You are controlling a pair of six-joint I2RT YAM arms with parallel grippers.
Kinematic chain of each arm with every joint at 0, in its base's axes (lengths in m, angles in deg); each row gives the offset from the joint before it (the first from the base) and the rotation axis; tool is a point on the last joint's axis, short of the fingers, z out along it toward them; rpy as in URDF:
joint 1: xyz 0 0 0.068 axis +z
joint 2: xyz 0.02 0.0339 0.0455 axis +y
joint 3: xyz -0.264 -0.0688 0 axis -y
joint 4: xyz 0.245 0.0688 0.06 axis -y
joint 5: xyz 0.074 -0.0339 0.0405 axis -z
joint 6: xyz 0.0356 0 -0.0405 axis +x
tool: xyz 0 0 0 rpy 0 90 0
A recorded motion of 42 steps. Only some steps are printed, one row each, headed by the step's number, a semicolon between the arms.
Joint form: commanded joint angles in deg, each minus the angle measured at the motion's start. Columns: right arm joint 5, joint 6, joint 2, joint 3, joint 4, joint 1; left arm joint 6, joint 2, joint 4, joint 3, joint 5, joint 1.
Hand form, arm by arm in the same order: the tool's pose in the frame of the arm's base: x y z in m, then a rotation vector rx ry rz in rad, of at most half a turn. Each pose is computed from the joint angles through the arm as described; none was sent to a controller.
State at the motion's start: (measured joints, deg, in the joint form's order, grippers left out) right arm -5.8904 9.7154 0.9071 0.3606 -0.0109 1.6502; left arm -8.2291 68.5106 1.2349 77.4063 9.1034 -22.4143
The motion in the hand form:
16: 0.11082 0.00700 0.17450 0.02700 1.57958 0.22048; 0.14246 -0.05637 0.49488 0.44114 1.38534 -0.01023
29: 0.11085 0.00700 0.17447 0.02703 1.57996 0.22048; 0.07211 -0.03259 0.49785 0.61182 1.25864 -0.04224
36: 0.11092 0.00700 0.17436 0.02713 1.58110 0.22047; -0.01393 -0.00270 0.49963 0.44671 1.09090 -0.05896
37: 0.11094 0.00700 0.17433 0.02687 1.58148 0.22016; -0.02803 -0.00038 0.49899 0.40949 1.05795 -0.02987
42: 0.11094 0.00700 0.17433 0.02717 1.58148 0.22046; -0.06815 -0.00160 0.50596 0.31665 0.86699 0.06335
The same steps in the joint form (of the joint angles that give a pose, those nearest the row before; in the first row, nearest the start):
16: 0.79 -0.70 -0.11 -0.07 0.24 0.33; 26.08 -17.77 -21.35 0.17 -13.71 -0.24
29: 0.79 -0.70 -0.09 -0.07 0.24 0.33; 31.76 -29.24 -29.51 0.00 -3.69 0.52
36: 0.79 -0.70 -0.02 -0.07 0.24 0.33; 24.57 -42.86 -30.19 0.00 0.50 8.63
37: 0.79 -0.72 0.00 -0.06 0.24 0.33; 23.89 -44.96 -29.70 0.00 0.52 10.93
42: 0.79 -0.70 0.00 -0.07 0.24 0.33; 21.84 -49.72 -21.97 0.04 1.83 18.07

